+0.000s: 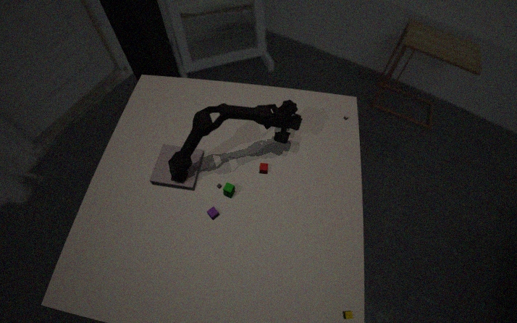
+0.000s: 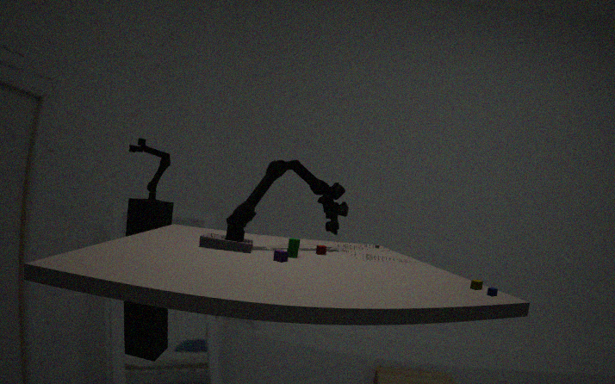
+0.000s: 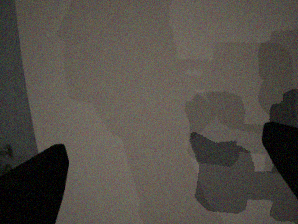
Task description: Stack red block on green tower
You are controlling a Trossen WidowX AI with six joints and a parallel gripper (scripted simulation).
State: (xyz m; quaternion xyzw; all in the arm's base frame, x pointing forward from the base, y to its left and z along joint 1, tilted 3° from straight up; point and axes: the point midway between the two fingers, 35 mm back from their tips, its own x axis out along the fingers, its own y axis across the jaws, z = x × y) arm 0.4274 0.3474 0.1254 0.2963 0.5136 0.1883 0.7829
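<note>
Now: the red block 230 mm to the right of my gripper tip, 90 mm below it and 80 mm behind it. Also, from my gripper tip: grey ball 360 mm to the right, 260 mm behind, 100 mm below; then purple block 500 mm to the right, 240 mm behind, 90 mm below; then yellow block 760 mm to the right, 390 mm ahead, 90 mm below.
</note>
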